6 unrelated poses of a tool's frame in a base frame.
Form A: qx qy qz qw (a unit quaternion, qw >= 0); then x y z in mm.
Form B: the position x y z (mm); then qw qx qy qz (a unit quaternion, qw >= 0). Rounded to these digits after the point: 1 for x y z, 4 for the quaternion.
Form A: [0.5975, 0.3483, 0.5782, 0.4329, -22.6, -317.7, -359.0]
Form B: [-22.6, -317.7, -359.0, 0.4329, 0.5975, 0.3483, 0.5782]
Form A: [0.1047, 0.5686, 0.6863, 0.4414, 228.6, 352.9, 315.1]
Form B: [228.6, 352.9, 315.1, 0.4414, 0.1047, 0.5686, 0.6863]
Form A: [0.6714, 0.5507, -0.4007, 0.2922, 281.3, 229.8, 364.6]
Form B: [281.3, 229.8, 364.6, 0.2922, 0.6714, 0.5507, -0.4007]
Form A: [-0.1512, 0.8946, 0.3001, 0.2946, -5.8, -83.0, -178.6]
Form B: [-5.8, -83.0, -178.6, 0.2946, -0.1512, 0.8946, 0.3001]
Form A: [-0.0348, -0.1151, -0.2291, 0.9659, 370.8, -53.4, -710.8]
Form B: [370.8, -53.4, -710.8, 0.9659, -0.0348, -0.1151, -0.2291]
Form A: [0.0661, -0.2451, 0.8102, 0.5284, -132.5, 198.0, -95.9]
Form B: [-132.5, 198.0, -95.9, 0.5284, 0.0661, -0.2451, 0.8102]
